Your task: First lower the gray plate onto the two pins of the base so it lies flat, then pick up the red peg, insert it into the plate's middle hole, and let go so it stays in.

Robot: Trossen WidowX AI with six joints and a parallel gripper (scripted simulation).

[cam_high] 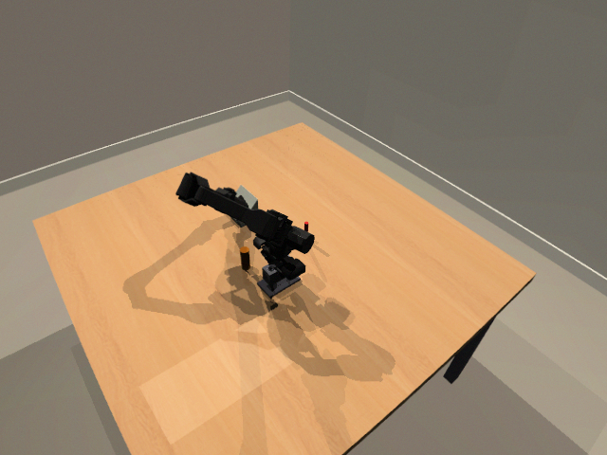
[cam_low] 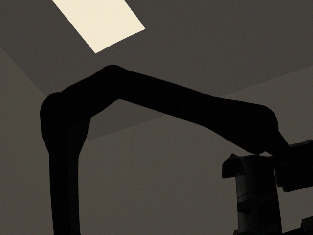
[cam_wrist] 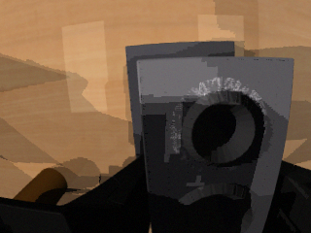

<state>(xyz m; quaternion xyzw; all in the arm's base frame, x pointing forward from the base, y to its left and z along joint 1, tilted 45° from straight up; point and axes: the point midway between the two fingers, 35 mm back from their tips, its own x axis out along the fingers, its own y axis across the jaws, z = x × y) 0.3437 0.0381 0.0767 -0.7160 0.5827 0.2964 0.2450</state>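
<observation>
My gripper tip is now 30 mm below the gray plate. From my gripper tip the other things lie so: orange cylinder (110 mm behind, 60 mm to the right); then red peg (130 mm behind, 170 mm to the left); then dark base (30 mm below).
</observation>
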